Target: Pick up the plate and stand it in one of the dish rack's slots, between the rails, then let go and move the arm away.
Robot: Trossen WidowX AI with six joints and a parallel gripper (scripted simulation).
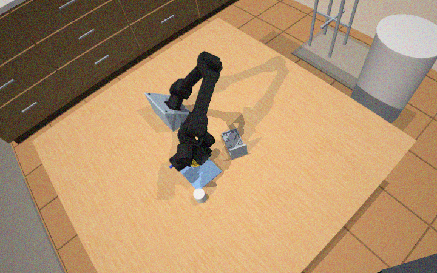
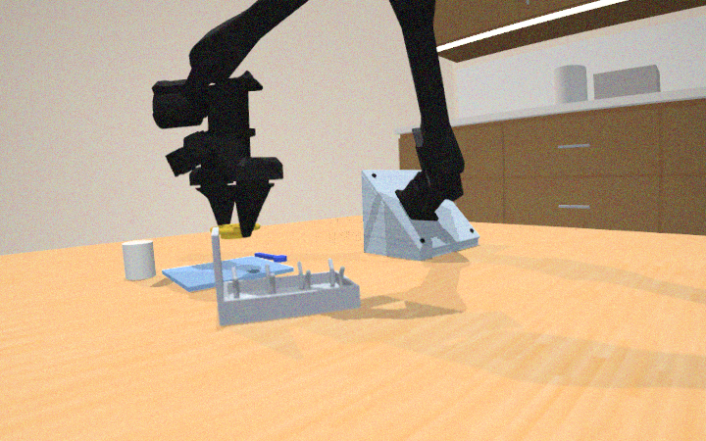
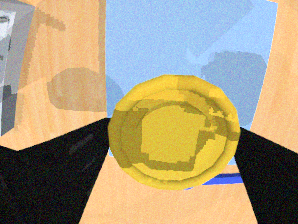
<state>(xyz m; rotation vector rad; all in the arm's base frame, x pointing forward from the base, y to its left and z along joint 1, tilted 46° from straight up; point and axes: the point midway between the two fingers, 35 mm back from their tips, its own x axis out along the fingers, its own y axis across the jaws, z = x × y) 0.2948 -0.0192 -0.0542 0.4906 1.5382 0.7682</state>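
Right now my gripper tip is 1 cm short of the light blue mat, 1 cm to the left of it and 5 cm above it. From my gripper tip the other things lie so: yellow plate 1 cm above; then blue spoon 8 cm behind, 6 cm to the right, 5 cm below; then white cup 13 cm ahead, 7 cm to the right, 3 cm below.
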